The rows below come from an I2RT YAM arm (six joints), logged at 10 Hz.
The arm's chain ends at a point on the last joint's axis. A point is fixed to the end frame.
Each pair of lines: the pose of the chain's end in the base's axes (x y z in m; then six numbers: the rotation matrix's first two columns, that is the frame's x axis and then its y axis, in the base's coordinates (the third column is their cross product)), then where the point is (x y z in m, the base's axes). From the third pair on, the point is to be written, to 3 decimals.
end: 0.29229, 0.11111, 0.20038, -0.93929, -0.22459, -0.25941, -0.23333, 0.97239, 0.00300
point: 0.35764 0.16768 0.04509
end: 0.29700, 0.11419, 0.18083, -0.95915, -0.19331, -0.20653, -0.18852, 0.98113, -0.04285
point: 0.35787 0.15891 0.01995
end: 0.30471, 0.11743, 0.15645, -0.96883, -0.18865, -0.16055, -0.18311, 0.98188, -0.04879
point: 0.359 0.159 -0.008
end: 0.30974, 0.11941, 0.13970, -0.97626, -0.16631, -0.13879, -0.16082, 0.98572, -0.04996
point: 0.361 0.159 -0.026
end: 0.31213, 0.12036, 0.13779, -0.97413, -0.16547, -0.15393, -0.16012, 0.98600, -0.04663
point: 0.366 0.161 -0.027
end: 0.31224, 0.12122, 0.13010, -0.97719, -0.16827, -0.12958, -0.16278, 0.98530, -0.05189
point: 0.362 0.161 -0.036
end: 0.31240, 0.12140, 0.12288, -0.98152, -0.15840, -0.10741, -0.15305, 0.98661, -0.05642
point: 0.359 0.159 -0.044
